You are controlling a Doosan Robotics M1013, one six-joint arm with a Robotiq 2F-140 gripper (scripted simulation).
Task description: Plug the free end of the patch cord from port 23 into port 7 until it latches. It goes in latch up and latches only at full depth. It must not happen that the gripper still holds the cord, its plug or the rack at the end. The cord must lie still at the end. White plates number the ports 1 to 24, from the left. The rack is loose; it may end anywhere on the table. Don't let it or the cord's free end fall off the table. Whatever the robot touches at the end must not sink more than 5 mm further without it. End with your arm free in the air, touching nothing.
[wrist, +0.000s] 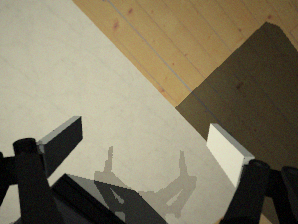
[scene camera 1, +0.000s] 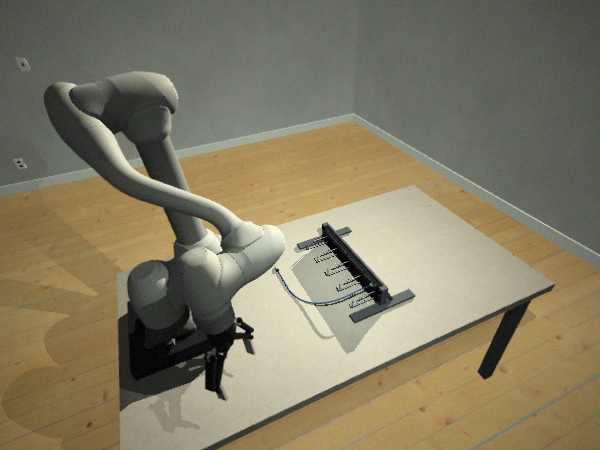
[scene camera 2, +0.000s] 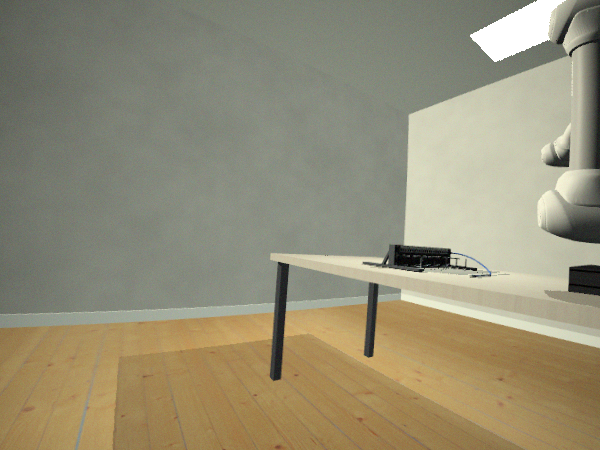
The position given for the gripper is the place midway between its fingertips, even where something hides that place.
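Gripper (scene camera 1: 238,374). Same gripper (wrist: 145,131).
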